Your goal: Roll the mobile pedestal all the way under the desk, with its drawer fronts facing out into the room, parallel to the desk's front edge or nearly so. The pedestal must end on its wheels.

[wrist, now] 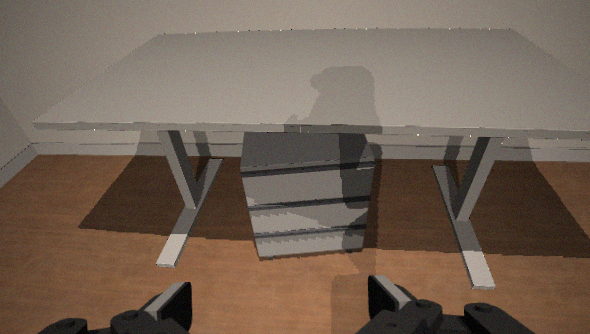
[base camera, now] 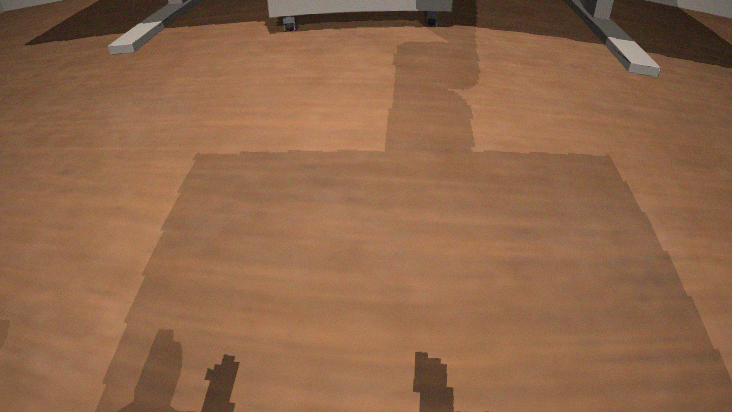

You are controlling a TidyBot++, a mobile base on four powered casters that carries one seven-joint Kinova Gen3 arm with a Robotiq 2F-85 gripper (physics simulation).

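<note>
The light grey pedestal (base camera: 353,7) (wrist: 307,187) stands upright between the desk's legs, drawer fronts facing me. Its fronts are turned slightly from the desk's front edge, the left side nearer. Two front casters (base camera: 289,23) (base camera: 431,19) show on the floor in the base view. In the wrist view the desk (wrist: 240,75) hides the rear of the pedestal's top, while the front strip of that top shows below the desk's edge. I cannot tell whether the pedestal's front is fully under. My gripper (wrist: 280,299) is open and empty, apart from the pedestal, in the wrist view's foreground.
The desk's left foot (base camera: 135,38) (wrist: 172,250) and right foot (base camera: 632,56) (wrist: 477,267) reach toward me on either side, their tips nearer than the pedestal's base. There is a gap between each foot and the pedestal. A wall (wrist: 300,12) stands behind the desk.
</note>
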